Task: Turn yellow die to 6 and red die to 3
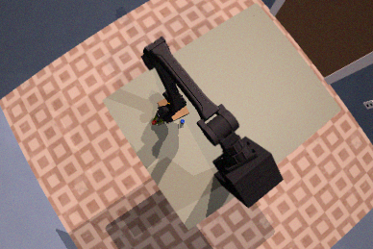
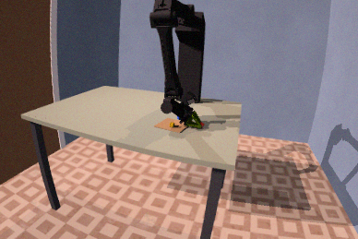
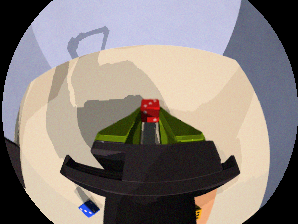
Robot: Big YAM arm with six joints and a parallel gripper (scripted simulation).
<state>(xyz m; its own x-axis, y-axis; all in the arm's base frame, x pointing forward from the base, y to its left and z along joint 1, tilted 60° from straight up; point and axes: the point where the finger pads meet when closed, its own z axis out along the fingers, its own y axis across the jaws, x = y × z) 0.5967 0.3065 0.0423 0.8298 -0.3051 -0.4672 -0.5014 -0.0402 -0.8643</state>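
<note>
The red die lies right at my hand. The rest, counted from my hand: yellow die: 90 mm ahead, 110 mm to the right; blue die: 30 mm behind, 160 mm to the right, 10 mm below; orange mat: 60 mm ahead, 120 mm to the right, 10 mm below.
</note>
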